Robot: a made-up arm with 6 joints.
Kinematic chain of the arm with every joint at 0, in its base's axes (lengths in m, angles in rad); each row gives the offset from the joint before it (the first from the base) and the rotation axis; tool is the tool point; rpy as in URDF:
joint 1: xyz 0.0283 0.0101 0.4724 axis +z
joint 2: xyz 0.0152 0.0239 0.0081 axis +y
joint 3: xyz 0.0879 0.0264 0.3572 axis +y
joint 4: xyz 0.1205 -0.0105 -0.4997 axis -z
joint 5: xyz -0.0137 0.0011 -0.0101 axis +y
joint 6: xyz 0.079 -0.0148 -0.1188 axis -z
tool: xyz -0.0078 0.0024 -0.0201 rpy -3.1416 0 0
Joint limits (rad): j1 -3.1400..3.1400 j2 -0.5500..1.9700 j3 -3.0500..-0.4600 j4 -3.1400..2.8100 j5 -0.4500..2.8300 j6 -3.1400..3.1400
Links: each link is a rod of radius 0.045 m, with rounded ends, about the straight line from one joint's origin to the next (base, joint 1, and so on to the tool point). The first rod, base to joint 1, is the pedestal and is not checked.
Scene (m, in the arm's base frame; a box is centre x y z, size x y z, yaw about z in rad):
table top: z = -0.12
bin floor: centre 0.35 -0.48 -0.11 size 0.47 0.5 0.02 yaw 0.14
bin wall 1: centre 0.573 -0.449 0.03 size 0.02 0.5 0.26 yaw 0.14
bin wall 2: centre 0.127 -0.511 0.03 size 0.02 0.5 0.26 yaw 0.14
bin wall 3: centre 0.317 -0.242 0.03 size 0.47 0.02 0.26 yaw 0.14
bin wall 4: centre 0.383 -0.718 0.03 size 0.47 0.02 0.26 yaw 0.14
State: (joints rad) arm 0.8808 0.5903 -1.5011 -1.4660 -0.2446 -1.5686
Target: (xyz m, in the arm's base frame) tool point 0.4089 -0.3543 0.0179
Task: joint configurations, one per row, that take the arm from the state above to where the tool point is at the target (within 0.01 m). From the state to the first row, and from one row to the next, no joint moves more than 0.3 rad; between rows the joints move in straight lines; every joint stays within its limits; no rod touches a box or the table.
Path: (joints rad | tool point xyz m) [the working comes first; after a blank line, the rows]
Joints at the target: -0.8698 0.7880 -0.8616 -1.3991 0.2884 -1.5388
Straight joint move there: touches bin wall 1, bin wall 3.

1: 0.6160 0.5026 -1.3524 -1.4925 -0.2156 -1.5617 | 0.6357 0.5976 0.4478
2: 0.3511 0.4149 -1.2036 -1.5191 -0.1866 -1.5547 | 0.7280 0.4004 0.4304
3: 0.0863 0.3272 -1.0549 -1.5456 -0.1576 -1.5478 | 0.7581 0.1965 0.4122
4: -0.1785 0.2395 -0.9062 -1.5721 -0.1286 -1.5408 | 0.7297 0.0052 0.3932
5: -0.4434 0.1517 -0.7575 -1.5986 -0.0996 -1.5339 | 0.6524 -0.1574 0.3735
6: -0.7082 0.0640 -0.6087 -1.6252 -0.0706 -1.5269 | 0.5400 -0.2793 0.3529
7: -0.9730 -0.0237 -0.4600 -1.6517 -0.0416 -1.5200 | 0.4089 -0.3543 0.3317
8: -0.9386 0.2469 -0.5939 -1.5675 0.0684 -1.5263 | 0.4242 -0.3737 0.2391
9: -0.9042 0.5174 -0.7277 -1.4833 0.1784 -1.5325 | 0.4256 -0.3744 0.1322
10: -0.8698 0.7880 -0.8616 -1.3991 0.2884 -1.5388 | 0.4089 -0.3543 0.0179

